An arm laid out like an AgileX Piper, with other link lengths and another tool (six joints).
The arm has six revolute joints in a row. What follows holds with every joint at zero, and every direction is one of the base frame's. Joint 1 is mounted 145.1 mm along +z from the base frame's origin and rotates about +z. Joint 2 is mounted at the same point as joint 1 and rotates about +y. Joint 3 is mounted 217.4 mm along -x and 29.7 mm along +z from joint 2 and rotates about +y. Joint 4 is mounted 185.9 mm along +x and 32.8 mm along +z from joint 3 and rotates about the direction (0.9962, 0, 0.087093). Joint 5 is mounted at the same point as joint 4 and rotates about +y. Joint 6 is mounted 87.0 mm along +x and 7.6 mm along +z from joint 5 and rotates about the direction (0.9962, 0, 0.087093). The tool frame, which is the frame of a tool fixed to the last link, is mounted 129.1 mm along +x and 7.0 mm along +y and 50.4 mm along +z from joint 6; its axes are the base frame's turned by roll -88.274, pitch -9.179 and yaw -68.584 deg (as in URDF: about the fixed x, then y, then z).
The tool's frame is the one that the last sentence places.
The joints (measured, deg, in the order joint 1, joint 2, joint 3, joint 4, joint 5, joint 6), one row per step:
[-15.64, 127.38, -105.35, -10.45, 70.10, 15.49]
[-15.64, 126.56, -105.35, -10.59, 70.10, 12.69]
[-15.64, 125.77, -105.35, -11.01, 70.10, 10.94]
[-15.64, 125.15, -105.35, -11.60, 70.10, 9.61]
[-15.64, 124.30, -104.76, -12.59, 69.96, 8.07]
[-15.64, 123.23, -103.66, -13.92, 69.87, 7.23]
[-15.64, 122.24, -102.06, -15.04, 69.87, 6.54]
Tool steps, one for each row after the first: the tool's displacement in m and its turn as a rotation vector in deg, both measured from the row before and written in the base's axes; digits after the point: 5 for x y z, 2 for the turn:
[0.00177, 0.00100, 0.00537, -0.39, -0.24, 2.79]
[0.00120, -0.00055, 0.00548, -0.65, -0.32, 1.83]
[0.00067, -0.00128, 0.00448, -0.76, -0.18, 1.46]
[-0.00124, -0.00191, 0.00390, -1.08, 0.21, 1.78]
[-0.00359, -0.00292, 0.00351, -1.28, 0.49, 1.17]
[-0.00596, -0.00166, 0.00059, -0.90, 1.05, 0.95]

